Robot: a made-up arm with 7 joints.
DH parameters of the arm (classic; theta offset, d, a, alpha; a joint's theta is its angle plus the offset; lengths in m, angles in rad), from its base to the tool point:
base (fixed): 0 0 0 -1.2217
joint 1: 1.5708 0 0 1.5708
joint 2: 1.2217 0 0 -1.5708
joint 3: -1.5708 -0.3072 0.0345 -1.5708
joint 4: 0 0 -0.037 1.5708
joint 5: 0 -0.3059 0 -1.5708
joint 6: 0 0 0 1.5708
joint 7: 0 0 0 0
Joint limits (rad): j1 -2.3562..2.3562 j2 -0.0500..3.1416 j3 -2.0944..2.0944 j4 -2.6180..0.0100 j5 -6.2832..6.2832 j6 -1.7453..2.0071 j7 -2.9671..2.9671
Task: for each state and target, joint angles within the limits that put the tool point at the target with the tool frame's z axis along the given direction. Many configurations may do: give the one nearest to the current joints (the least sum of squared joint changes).
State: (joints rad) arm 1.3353 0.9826 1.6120 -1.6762 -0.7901 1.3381 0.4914
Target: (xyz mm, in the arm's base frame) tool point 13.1 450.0 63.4 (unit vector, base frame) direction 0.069 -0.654 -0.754
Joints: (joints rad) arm 1.4130 1.0824 1.2891 -1.7179 -0.7918 1.1577 0.4914
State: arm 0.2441 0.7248 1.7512 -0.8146 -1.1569 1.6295 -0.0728
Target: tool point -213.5 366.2 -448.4 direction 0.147 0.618 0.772
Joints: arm 0.2999 0.5443 2.0944 -0.2848 -0.4775 1.4530 -0.0728
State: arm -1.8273 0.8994 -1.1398 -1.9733 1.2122 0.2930 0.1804
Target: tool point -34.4 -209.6 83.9 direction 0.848 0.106 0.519
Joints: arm -2.3562 0.4702 -0.9344 -2.6158 0.5344 -0.2541 0.1804
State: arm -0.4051 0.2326 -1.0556 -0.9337 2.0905 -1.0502 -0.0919
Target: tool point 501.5 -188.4 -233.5 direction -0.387 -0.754 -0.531
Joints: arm -0.8793 0.1328 -0.6322 -0.8878 1.6488 -1.7453 -0.0919
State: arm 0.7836 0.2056 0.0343 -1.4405 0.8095 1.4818 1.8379
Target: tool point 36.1 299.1 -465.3 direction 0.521 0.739 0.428
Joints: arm 0.5046 0.4943 0.1853 -1.1433 1.0515 1.9664 1.8379
